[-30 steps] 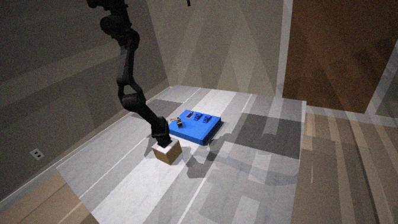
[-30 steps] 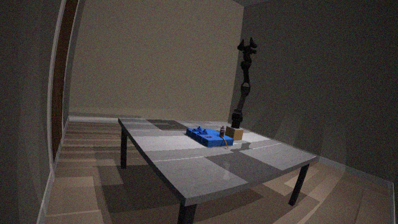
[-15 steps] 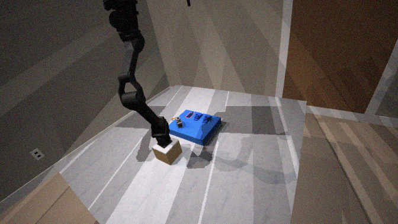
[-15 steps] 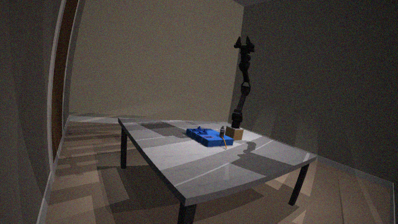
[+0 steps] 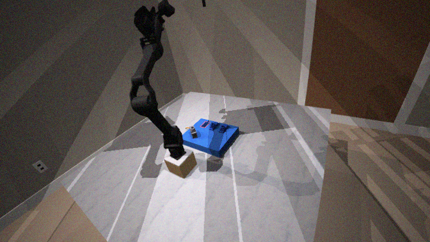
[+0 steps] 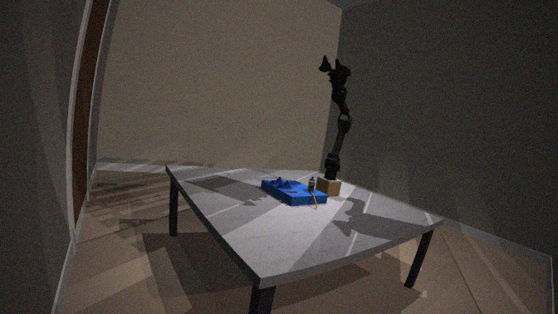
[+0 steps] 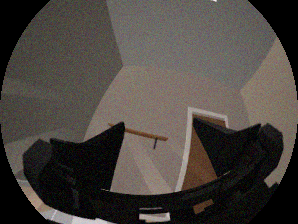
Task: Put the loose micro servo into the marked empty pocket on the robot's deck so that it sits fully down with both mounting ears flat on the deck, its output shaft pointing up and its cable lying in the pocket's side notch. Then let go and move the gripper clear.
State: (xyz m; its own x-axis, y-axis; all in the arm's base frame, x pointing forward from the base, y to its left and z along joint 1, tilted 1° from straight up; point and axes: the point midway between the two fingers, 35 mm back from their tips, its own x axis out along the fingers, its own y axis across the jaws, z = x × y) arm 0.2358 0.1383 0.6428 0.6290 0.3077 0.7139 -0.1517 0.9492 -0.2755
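Now: gripper tip 750 mm above the blue deck, 120 mm to the left of it and 20 mm past it.
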